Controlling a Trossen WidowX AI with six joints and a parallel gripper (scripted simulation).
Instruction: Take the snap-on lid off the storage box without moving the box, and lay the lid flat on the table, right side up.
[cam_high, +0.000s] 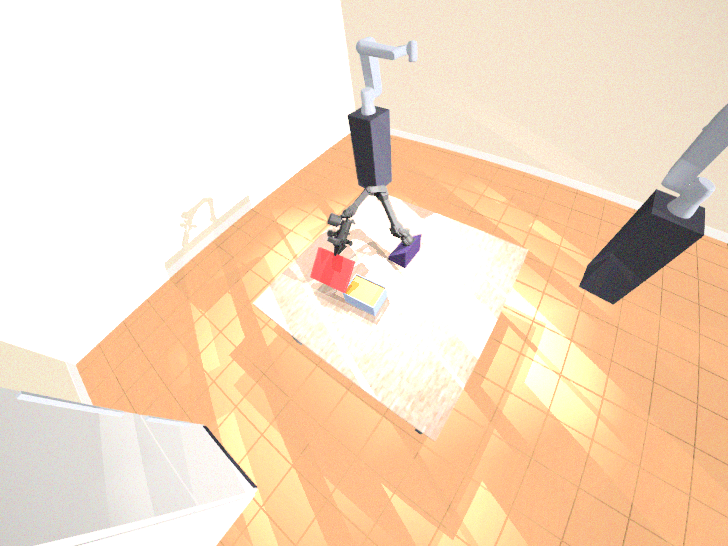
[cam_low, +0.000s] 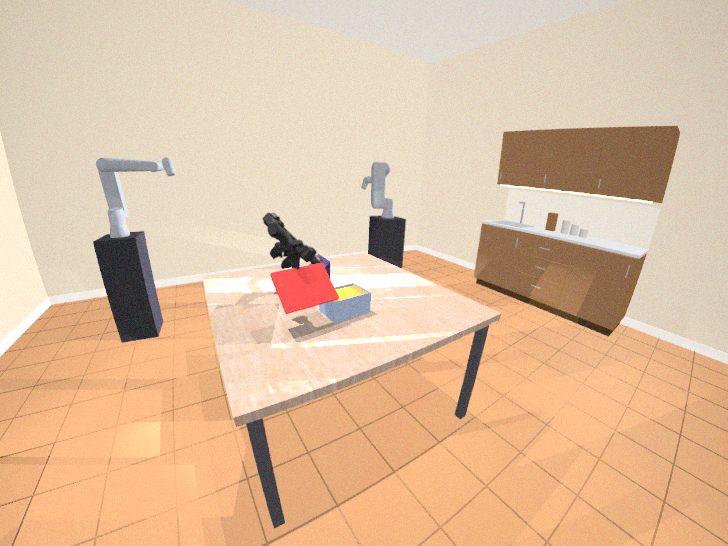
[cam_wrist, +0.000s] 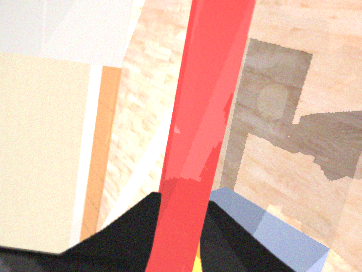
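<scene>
Now: gripper tip 60 mm short of the red lid, 50 mm above it and 10 mm to the right of it. The rest, counted from my gripper tip: pale blue storage box 220 mm to the left, 180 mm below, 20 mm ahead.
</scene>
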